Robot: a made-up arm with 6 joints.
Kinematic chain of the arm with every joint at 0, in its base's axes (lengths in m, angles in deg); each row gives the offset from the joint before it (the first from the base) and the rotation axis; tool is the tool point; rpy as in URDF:
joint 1: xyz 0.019 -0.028 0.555 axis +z
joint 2: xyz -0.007 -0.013 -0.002 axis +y
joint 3: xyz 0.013 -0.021 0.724 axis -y
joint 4: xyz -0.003 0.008 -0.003 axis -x
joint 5: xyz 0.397 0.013 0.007 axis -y
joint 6: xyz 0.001 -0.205 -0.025 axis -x
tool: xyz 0 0.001 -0.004 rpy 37.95 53.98 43.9
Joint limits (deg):
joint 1: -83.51..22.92
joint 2: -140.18..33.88
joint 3: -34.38..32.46
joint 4: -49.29..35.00
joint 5: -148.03..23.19
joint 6: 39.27..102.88
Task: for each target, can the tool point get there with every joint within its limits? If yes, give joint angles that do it. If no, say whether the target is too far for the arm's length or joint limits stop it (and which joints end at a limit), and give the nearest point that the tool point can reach.
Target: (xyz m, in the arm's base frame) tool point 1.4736 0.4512 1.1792
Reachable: no: too far | nearest point 0.8540 0.1127 1.1589 | short by 0.706 m
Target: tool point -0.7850 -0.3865 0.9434
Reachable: yes | joints 10.03 -87.74 13.91 16.21 -77.34 54.41
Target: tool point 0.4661 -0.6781 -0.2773
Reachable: no: joint limits stop it (at a limit: joint 2, joint 4, joint 5) | nearest point 0.3201 -0.4658 0.7223 | short by 1.032 m
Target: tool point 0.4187 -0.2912 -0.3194
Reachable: no: joint limits stop it (at a limit: joint 2, joint 4, joint 5) | nearest point 0.3895 -0.2719 0.7096 | short by 1.030 m
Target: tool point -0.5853 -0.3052 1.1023
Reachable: yes | joints 8.35 -78.95 16.86 -29.93 -15.55 86.33
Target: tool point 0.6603 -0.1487 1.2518
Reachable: yes | joints 9.21 19.51 24.29 -4.85 -97.85 75.89
